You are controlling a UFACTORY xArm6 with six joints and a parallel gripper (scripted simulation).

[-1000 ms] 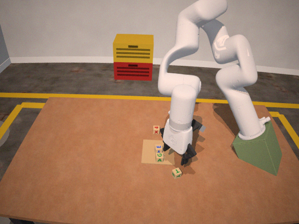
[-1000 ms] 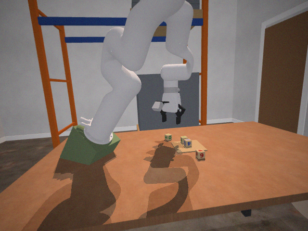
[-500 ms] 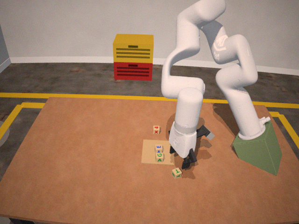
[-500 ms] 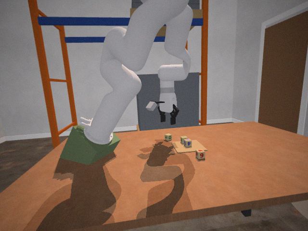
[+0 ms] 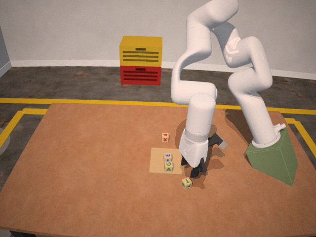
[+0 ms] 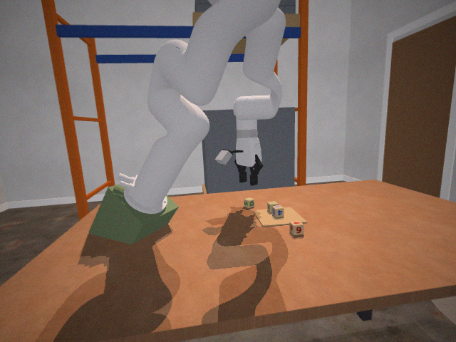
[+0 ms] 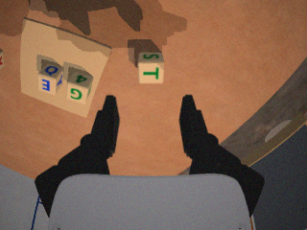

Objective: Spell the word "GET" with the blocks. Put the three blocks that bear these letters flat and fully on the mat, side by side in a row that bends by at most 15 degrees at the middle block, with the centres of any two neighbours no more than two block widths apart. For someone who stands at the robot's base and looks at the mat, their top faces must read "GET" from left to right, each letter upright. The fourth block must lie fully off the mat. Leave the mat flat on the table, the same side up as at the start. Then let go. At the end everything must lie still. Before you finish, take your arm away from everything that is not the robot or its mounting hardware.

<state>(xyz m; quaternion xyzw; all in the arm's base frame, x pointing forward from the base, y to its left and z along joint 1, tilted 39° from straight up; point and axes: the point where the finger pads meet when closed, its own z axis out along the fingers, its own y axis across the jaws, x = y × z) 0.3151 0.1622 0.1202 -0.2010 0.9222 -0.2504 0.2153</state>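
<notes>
Right now my hand is 90 mm above the t block. From my hand the other things lie so: tan mat (50 mm ahead, 130 mm to the right, 110 mm below); then e block (50 mm ahead, 130 mm to the right, 90 mm below); then g block (50 mm ahead, 90 mm to the right, 90 mm below).
</notes>
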